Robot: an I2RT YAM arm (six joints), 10 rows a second.
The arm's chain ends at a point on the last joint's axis. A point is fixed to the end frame.
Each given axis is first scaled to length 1.
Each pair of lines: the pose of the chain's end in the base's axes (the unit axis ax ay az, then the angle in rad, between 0 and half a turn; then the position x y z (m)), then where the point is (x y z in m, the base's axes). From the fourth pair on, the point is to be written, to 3 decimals.
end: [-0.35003, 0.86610, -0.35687, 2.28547, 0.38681, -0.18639, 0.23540]
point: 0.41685 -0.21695 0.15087
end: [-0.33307, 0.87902, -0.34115, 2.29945, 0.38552, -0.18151, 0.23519]
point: 0.41304 -0.20953 0.14893
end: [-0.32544, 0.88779, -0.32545, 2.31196, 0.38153, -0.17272, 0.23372]
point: 0.40691 -0.19839 0.14609
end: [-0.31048, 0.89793, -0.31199, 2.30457, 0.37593, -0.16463, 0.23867]
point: 0.401 -0.187 0.150
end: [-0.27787, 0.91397, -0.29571, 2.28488, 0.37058, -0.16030, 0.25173]
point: 0.396 -0.178 0.162
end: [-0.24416, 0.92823, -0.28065, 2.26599, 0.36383, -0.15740, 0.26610]
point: 0.390 -0.171 0.176
